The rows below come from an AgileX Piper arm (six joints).
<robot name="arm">
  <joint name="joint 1" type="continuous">
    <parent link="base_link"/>
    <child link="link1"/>
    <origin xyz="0 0 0.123" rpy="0 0 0"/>
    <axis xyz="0 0 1"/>
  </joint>
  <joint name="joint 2" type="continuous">
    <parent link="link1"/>
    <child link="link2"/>
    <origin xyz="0 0 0" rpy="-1.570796 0 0"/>
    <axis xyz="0 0 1"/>
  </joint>
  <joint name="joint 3" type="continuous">
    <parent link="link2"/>
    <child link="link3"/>
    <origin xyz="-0.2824 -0.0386 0" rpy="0 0 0"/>
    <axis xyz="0 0 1"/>
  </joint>
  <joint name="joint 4" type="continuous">
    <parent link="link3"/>
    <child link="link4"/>
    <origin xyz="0.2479 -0.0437 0" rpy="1.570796 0 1.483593"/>
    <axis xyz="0 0 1"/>
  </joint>
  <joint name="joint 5" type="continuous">
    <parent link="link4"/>
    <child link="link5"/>
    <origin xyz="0 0 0" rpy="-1.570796 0 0"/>
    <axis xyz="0 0 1"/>
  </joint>
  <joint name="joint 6" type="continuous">
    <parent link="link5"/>
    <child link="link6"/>
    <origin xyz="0 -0.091 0" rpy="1.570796 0 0"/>
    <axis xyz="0 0 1"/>
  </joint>
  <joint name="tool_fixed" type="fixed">
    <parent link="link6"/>
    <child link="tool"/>
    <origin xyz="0 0 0" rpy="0 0 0"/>
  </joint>
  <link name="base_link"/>
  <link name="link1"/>
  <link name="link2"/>
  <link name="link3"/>
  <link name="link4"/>
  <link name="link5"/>
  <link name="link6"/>
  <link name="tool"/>
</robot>
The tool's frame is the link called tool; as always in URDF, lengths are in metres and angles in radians. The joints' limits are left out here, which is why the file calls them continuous.
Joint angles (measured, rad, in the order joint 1, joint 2, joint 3, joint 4, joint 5, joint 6), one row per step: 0.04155, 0.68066, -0.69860, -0.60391, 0.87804, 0.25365; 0.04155, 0.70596, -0.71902, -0.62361, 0.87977, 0.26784; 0.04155, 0.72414, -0.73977, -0.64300, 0.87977, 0.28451; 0.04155, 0.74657, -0.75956, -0.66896, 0.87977, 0.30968; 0.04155, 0.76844, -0.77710, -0.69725, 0.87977, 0.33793; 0.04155, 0.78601, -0.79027, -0.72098, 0.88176, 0.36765; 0.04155, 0.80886, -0.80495, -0.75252, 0.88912, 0.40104; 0.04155, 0.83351, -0.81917, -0.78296, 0.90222, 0.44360; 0.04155, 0.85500, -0.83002, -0.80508, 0.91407, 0.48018; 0.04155, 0.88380, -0.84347, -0.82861, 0.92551, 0.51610; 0.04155, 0.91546, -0.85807, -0.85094, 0.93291, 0.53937
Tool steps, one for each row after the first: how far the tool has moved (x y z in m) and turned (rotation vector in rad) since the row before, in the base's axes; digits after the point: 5 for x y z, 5 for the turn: 0.00515, -0.00097, 0.00405, -0.00956, -0.00040, -0.01097; 0.00386, -0.00094, 0.00502, -0.00724, -0.01048, -0.01119; 0.00483, -0.00124, 0.00440, -0.00792, -0.00953, -0.01630; 0.00479, -0.00134, 0.00381, -0.00818, -0.00976, -0.01781; 0.00377, -0.00118, 0.00268, -0.00266, -0.00913, -0.01906; 0.00466, -0.00174, 0.00247, -0.00810, -0.00409, -0.02491; 0.00477, -0.00188, 0.00171, -0.00112, -0.00327, -0.03320; 0.00418, -0.00141, 0.00074, 0.00239, -0.00152, -0.02857; 0.00595, -0.00138, 0.00045, -0.00033, 0.00234, -0.02795; 0.00698, -0.00110, 0.00030, -0.00804, 0.00779, -0.01826
